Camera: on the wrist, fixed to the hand. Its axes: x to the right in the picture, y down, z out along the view.
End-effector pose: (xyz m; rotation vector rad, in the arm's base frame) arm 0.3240 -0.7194 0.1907 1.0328 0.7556 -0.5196
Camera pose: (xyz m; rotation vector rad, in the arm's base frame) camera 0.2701 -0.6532 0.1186 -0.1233 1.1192 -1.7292
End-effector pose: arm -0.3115 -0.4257 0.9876 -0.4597 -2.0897 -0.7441
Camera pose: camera -0.2910 -0.5267 1.0308 -0.9529 2.2347 1.7528
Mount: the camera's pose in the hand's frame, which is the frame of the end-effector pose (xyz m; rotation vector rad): 0.0181 -0.0501 -0.0982 -0.3222 -0.3887 -1.4912
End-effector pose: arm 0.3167 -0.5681 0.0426 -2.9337 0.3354 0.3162
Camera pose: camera 0.3646 -0.5426 0.1403 -2.3872 -1.9099 0.6427
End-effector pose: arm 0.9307 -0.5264 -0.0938 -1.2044 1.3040 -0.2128
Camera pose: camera 0.8814 -0.6152 -0.0472 -2.1703 -0.1190 -0.7868
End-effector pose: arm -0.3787 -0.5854 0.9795 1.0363 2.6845 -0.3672
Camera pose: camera -0.4388 -0.5790 1.0735 -1.1258 2.4536 -0.2724
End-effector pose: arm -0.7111 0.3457 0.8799 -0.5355 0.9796 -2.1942
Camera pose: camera -0.8024 0.4061 0.8577 1.5766 -0.5081 1.9357
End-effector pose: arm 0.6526 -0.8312 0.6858 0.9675 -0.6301 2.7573
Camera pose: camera 0.5971 -0.7432 0.6450 1.1640 -0.1761 1.1473
